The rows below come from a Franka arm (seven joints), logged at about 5 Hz.
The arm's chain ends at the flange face. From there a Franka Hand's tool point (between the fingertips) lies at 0.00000 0.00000 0.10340 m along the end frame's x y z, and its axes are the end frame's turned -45 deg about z.
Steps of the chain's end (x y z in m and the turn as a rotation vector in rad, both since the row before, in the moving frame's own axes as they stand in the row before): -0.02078, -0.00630, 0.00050, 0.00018, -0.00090, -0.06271; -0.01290, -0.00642, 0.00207, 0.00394, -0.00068, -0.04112; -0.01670, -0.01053, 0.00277, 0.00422, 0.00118, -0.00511; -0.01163, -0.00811, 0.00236, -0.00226, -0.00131, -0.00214; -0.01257, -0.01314, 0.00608, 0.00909, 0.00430, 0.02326
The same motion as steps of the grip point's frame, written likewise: -0.01029, -0.01923, 0.00050, 0.00076, -0.00051, -0.06271; -0.00435, -0.01400, 0.00207, 0.00327, 0.00231, -0.04112; -0.00397, -0.01948, 0.00277, 0.00215, 0.00382, -0.00511; -0.00275, -0.01389, 0.00236, -0.00067, -0.00252, -0.00214; 0.00139, -0.01852, 0.00607, 0.00339, 0.00947, 0.02326
